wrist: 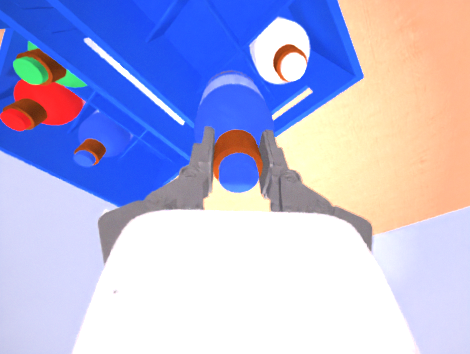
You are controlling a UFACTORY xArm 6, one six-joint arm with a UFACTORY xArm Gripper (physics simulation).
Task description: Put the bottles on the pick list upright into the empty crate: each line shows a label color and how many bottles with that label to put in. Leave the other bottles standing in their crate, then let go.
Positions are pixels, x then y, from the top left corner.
Scene:
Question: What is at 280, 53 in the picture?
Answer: A white bottle.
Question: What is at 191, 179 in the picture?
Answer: The gripper.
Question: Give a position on a blue bottle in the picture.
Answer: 232, 104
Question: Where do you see a blue bottle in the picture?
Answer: At 99, 136

